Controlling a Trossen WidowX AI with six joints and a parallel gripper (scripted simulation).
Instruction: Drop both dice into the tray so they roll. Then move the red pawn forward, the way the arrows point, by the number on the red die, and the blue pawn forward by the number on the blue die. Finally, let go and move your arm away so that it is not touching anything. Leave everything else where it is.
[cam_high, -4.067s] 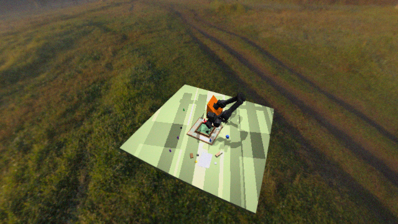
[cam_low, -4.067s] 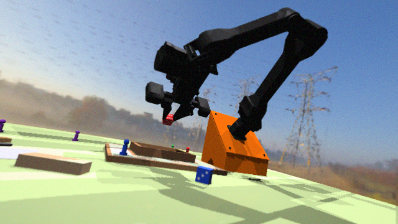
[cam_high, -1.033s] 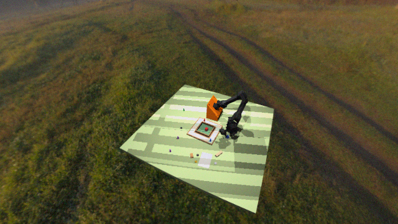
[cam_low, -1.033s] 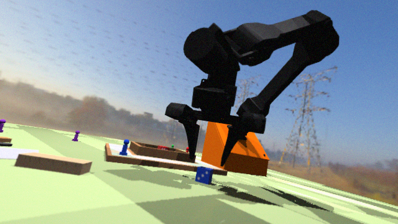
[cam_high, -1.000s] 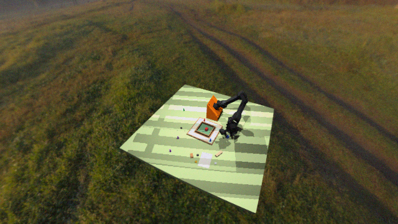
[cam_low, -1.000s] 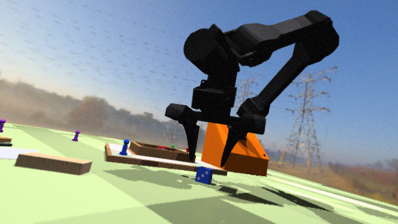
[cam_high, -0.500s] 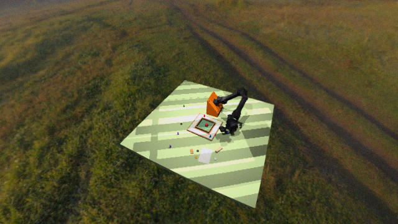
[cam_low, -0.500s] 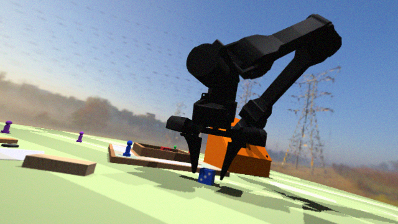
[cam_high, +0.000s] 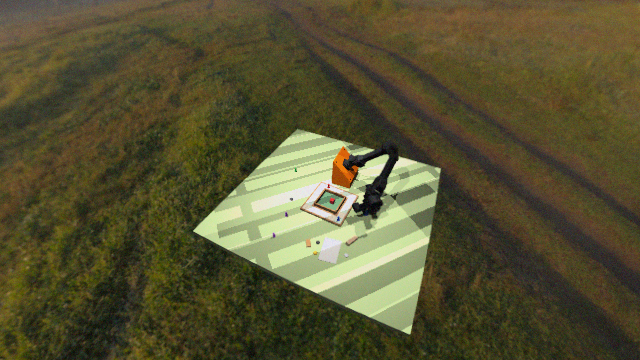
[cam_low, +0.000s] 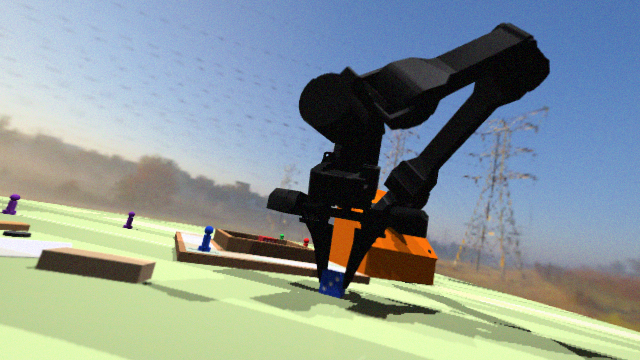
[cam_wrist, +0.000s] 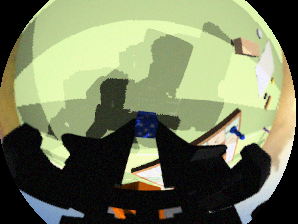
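The red pawn lies 150 mm behind my gripper tip, 290 mm to the right of it and 20 mm above it. The rest, counted from my gripper tip: wooden block 220 mm ahead, 40 mm to the right; blue pawn 110 mm ahead, 150 mm to the right, 20 mm above; white sheet 320 mm ahead, 140 mm to the right, 10 mm below.
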